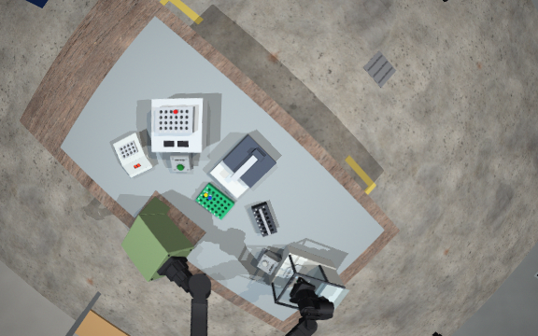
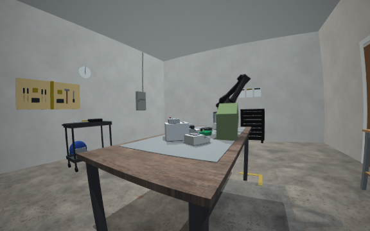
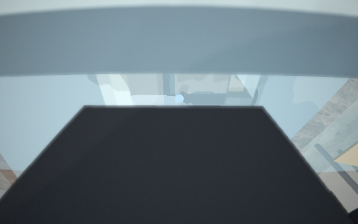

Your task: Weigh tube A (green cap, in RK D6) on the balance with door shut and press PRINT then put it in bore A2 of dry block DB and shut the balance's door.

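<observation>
My hand is 20 mm above the green-capped tube. The rest, counted from my hand: sliding door: 30 mm ahead, 80 mm to the right, 80 mm above; white print key: 50 mm behind, 140 mm to the left, 60 mm below; balance pan: 50 mm below.
</observation>
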